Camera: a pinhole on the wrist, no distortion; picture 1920 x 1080 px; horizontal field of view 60.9 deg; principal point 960.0 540.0 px. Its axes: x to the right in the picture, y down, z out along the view. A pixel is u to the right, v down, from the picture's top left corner.
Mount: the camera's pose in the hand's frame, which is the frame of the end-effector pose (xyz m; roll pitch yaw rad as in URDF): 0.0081 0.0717 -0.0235 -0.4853 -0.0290 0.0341
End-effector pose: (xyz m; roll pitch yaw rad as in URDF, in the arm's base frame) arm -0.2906 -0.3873 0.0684 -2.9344 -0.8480 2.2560
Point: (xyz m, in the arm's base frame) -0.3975 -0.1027 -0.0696
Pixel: 1444 186
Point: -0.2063 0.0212 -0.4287
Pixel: 459 806
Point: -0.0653 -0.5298 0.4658
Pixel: behind the camera
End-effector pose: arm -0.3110 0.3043 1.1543 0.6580 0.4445 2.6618
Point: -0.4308 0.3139 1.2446
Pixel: 1858 431
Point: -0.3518 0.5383 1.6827
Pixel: 710 52
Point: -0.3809 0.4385 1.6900
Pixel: 639 341
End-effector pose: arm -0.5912 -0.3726 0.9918 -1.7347 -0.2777 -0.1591
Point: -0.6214 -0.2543 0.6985
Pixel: 132 1036
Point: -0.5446 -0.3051 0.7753
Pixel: 731 1041
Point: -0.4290 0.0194 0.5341
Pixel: 923 673
